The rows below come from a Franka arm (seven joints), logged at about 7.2 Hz.
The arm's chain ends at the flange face. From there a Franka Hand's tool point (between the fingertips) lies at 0.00 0.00 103.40 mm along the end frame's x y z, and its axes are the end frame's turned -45 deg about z.
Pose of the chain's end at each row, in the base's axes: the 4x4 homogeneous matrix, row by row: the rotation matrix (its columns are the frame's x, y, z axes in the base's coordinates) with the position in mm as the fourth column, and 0 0 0 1 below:
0.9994, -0.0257, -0.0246, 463.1; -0.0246, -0.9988, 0.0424, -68.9; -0.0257, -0.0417, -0.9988, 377.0; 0, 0, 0, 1
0.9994, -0.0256, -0.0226, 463.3; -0.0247, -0.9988, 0.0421, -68.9; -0.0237, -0.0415, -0.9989, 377.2; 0, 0, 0, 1
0.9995, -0.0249, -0.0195, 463.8; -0.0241, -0.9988, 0.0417, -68.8; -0.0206, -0.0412, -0.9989, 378.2; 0, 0, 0, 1
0.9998, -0.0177, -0.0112, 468.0; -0.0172, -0.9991, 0.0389, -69.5; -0.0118, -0.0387, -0.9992, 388.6; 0, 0, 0, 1
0.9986, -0.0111, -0.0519, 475.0; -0.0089, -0.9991, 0.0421, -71.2; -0.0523, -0.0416, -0.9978, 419.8; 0, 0, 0, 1
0.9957, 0.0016, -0.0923, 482.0; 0.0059, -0.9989, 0.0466, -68.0; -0.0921, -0.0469, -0.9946, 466.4; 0, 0, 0, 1
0.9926, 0.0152, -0.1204, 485.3; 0.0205, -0.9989, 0.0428, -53.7; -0.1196, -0.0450, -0.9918, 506.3; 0, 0, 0, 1
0.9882, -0.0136, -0.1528, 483.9; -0.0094, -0.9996, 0.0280, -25.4; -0.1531, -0.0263, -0.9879, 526.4; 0, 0, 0, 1
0.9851, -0.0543, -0.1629, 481.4; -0.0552, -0.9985, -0.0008, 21.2; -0.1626, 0.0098, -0.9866, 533.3; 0, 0, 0, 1
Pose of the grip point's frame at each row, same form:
0.7249, 0.6885, -0.0246, 460.6; 0.6889, -0.7237, 0.0424, -64.5; 0.0113, -0.0477, -0.9988, 273.7; 0, 0, 0, 1
0.7248, 0.6886, -0.0226, 461.0; 0.6888, -0.7237, 0.0421, -64.5; 0.0126, -0.0461, -0.9989, 273.9; 0, 0, 0, 1
0.7244, 0.6891, -0.0195, 461.8; 0.6892, -0.7233, 0.0417, -64.5; 0.0146, -0.0437, -0.9989, 274.9; 0, 0, 0, 1
0.7195, 0.6944, -0.0112, 466.8; 0.6943, -0.7186, 0.0389, -65.5; 0.0190, -0.0357, -0.9992, 285.3; 0, 0, 0, 1
0.7140, 0.6983, -0.0519, 469.6; 0.7002, -0.7128, 0.0421, -66.8; -0.0076, -0.0664, -0.9978, 316.6; 0, 0, 0, 1
0.7029, 0.7052, -0.0923, 472.5; 0.7105, -0.7022, 0.0466, -63.2; -0.0320, -0.0983, -0.9946, 363.6; 0, 0, 0, 1
0.6911, 0.7126, -0.1204, 472.9; 0.7208, -0.6918, 0.0428, -49.3; -0.0528, -0.1164, -0.9918, 403.7; 0, 0, 0, 1
0.7084, 0.6891, -0.1528, 468.1; 0.7002, -0.7135, 0.0280, -22.5; -0.0897, -0.1269, -0.9879, 424.3; 0, 0, 0, 1
0.7350, 0.6582, -0.1629, 464.6; 0.6670, -0.7451, -0.0008, 21.1; -0.1219, -0.1080, -0.9866, 431.3; 0, 0, 0, 1

